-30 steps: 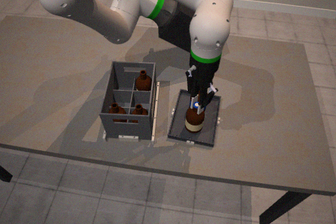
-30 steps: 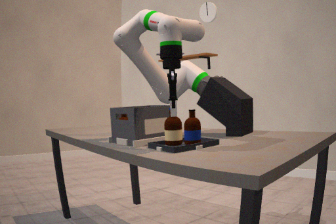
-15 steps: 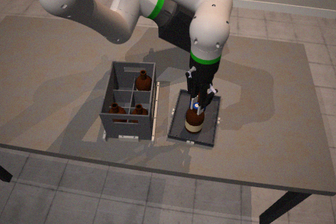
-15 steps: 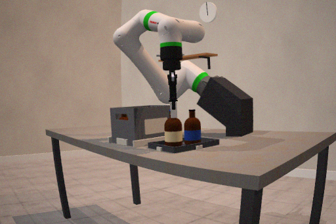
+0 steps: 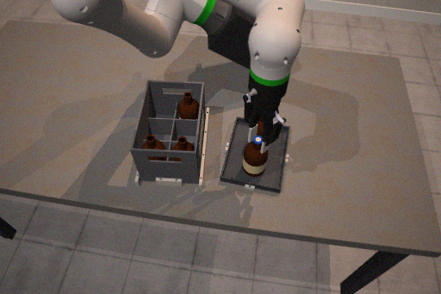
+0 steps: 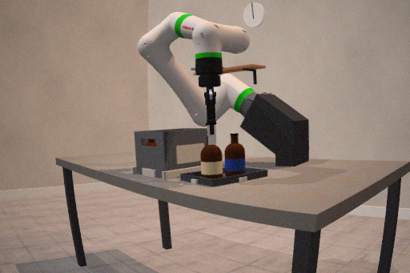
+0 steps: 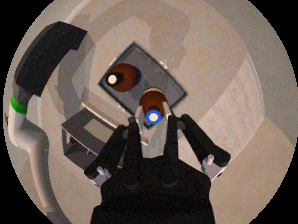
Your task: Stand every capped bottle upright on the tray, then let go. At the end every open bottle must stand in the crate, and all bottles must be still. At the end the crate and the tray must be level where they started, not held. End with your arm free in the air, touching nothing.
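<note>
My hand is 10 cm past the white-capped bottle, 1 cm to the right of it and 8 cm above it. Also, from my hand: open bottle: 14 cm behind, 24 cm to the right, 7 cm below; then grey crate: 4 cm behind, 27 cm to the right, 8 cm below; then dark tray: 5 cm behind, 15 cm below.
</note>
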